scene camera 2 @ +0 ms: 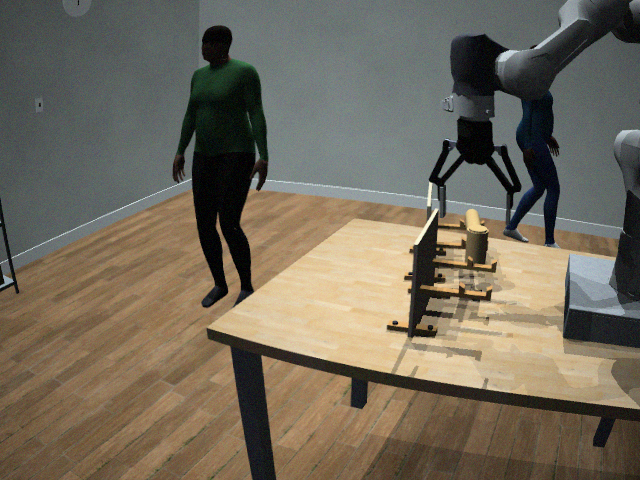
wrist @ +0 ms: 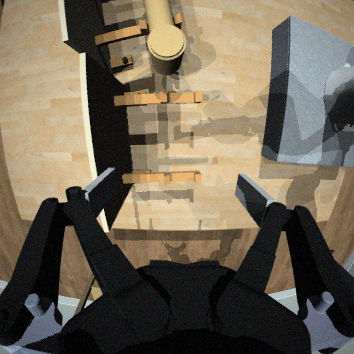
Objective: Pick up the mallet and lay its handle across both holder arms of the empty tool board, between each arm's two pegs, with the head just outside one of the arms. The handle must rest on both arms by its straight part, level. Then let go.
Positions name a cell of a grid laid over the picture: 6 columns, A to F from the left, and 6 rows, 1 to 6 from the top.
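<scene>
Looking at my gripper, I see it in scene camera 2 (E3), and I see my gripper in the wrist view (C4) as well.
</scene>
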